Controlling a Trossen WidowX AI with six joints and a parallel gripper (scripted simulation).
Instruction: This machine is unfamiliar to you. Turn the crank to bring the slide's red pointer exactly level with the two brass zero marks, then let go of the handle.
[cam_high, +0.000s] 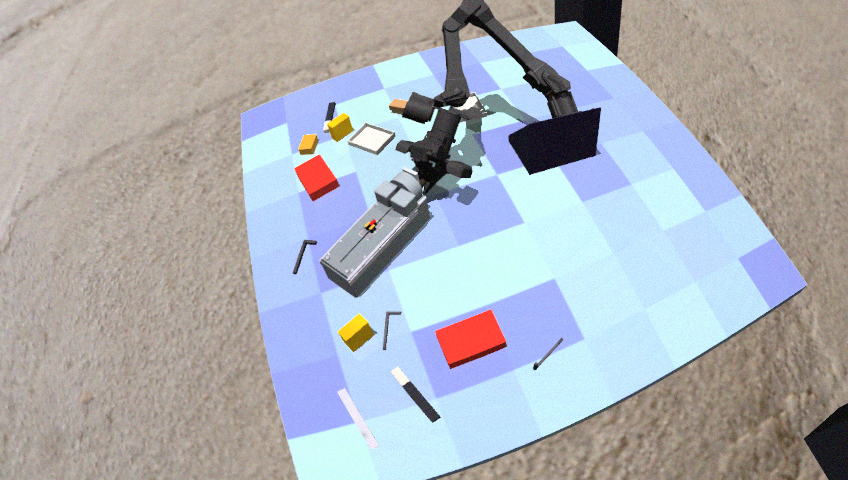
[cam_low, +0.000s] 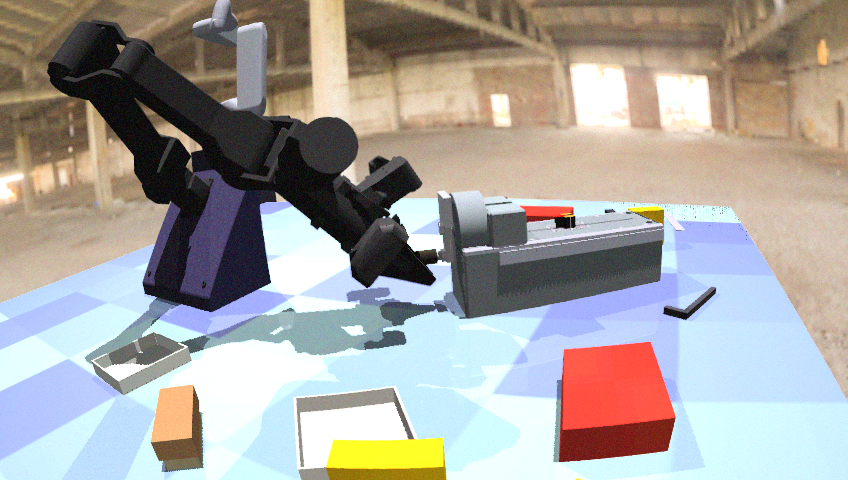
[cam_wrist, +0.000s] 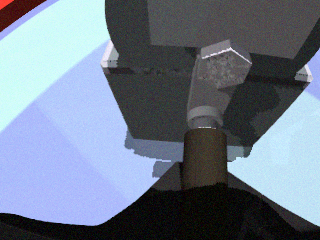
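Right now my gripper tip is 20 mm past the dark crank handle, 10 mm to the left of it and 30 mm below it. From my gripper tip the other things lie so: red pointer 130 mm ahead, 80 mm to the left, 50 mm above; then tan block 80 mm behind, 340 mm to the right, 20 mm below.
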